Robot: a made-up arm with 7 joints. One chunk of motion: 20 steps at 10 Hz.
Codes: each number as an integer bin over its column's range. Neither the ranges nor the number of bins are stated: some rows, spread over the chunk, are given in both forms.
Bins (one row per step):
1: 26 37 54 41 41 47
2: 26 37 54 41 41 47
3: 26 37 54 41 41 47
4: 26 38 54 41 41 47
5: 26 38 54 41 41 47
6: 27 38 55 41 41 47
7: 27 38 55 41 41 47
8: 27 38 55 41 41 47
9: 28 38 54 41 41 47
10: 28 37 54 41 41 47
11: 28 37 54 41 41 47
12: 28 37 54 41 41 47
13: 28 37 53 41 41 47
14: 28 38 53 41 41 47
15: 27 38 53 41 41 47
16: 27 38 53 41 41 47
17: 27 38 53 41 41 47
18: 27 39 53 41 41 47
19: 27 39 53 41 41 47
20: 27 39 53 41 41 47
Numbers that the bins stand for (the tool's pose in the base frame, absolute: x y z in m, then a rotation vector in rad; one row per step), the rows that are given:
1: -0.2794 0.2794 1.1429 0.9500 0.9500 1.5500
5: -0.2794 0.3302 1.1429 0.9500 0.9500 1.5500
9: -0.1778 0.3302 1.1429 0.9500 0.9500 1.5500
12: -0.1778 0.2794 1.1429 0.9500 0.9500 1.5500
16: -0.2286 0.3302 1.0921 0.9500 0.9500 1.5500
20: -0.2286 0.3810 1.0921 0.9500 0.9500 1.5500
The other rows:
2: -0.2794 0.2794 1.1429 0.9500 0.9500 1.5500
3: -0.2794 0.2794 1.1429 0.9500 0.9500 1.5500
4: -0.2794 0.3302 1.1429 0.9500 0.9500 1.5500
6: -0.2286 0.3302 1.1937 0.9500 0.9500 1.5500
7: -0.2286 0.3302 1.1937 0.9500 0.9500 1.5500
8: -0.2286 0.3302 1.1937 0.9500 0.9500 1.5500
10: -0.1778 0.2794 1.1429 0.9500 0.9500 1.5500
11: -0.1778 0.2794 1.1429 0.9500 0.9500 1.5500
13: -0.1778 0.2794 1.0921 0.9500 0.9500 1.5500
14: -0.1778 0.3302 1.0921 0.9500 0.9500 1.5500
15: -0.2286 0.3302 1.0921 0.9500 0.9500 1.5500
17: -0.2286 0.3302 1.0921 0.9500 0.9500 1.5500
18: -0.2286 0.3810 1.0921 0.9500 0.9500 1.5500
19: -0.2286 0.3810 1.0921 0.9500 0.9500 1.5500

